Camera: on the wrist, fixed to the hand. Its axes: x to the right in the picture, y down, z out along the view.
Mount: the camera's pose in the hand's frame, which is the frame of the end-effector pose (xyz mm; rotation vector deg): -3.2 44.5 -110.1 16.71 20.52 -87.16
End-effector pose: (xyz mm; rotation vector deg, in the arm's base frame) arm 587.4 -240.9 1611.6 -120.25 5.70 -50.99
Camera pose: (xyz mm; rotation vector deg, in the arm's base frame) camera 526.3 -342.3 1621.7 -82.35 -85.90 -110.54
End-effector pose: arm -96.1 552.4 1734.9 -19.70 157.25 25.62
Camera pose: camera -137.7 556.0 1846.1 -127.58 109.49 -25.81
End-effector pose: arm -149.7 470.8 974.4 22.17 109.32 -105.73
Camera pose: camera -138.7 583.2 937.4 33.94 -75.82 99.12
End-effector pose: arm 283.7 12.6 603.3 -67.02 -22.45 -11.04
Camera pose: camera 318.1 -72.0 527.3 -18.20 -50.82 -90.22
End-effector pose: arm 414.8 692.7 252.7 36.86 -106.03 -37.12
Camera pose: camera 512.7 711.1 317.4 127.55 -47.86 -61.25
